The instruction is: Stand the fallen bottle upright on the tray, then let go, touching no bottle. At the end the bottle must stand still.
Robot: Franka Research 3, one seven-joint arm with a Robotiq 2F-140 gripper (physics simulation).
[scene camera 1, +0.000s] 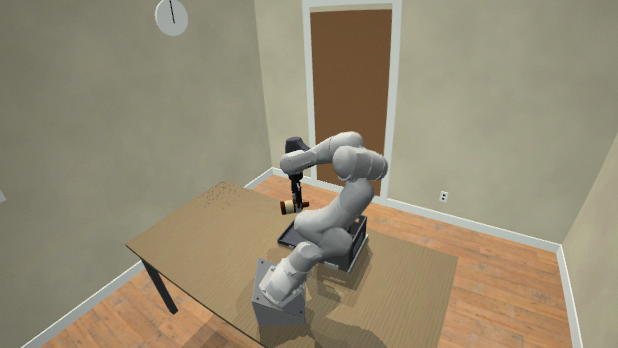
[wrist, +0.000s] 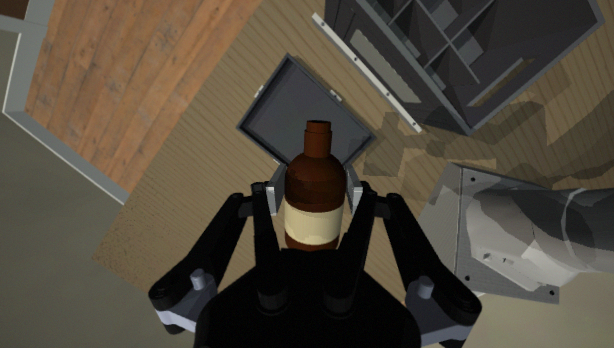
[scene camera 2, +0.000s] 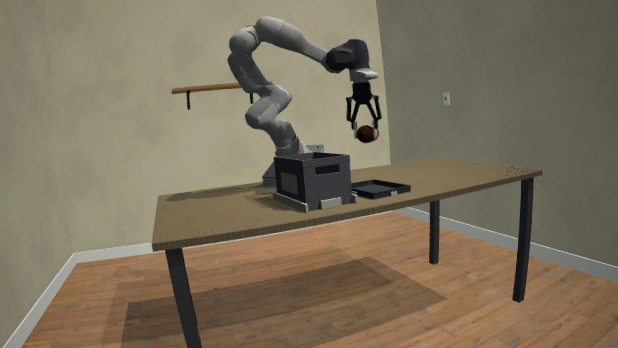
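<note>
The brown bottle with a cream label is held in the air, lying about level, well above the table. Its neck points right in scene camera 1 and to the top of the wrist view; in scene camera 2 it is seen nearly end-on. My gripper points down and is shut on the bottle's body, one finger pad on each side. The shallow dark tray lies below on the table; in the wrist view the bottle's neck overlaps it. The arm hides part of the tray in scene camera 1.
A tall dark crate with inner dividers stands close beside the tray, with light rails at its foot. The arm's grey base block is on the table.
</note>
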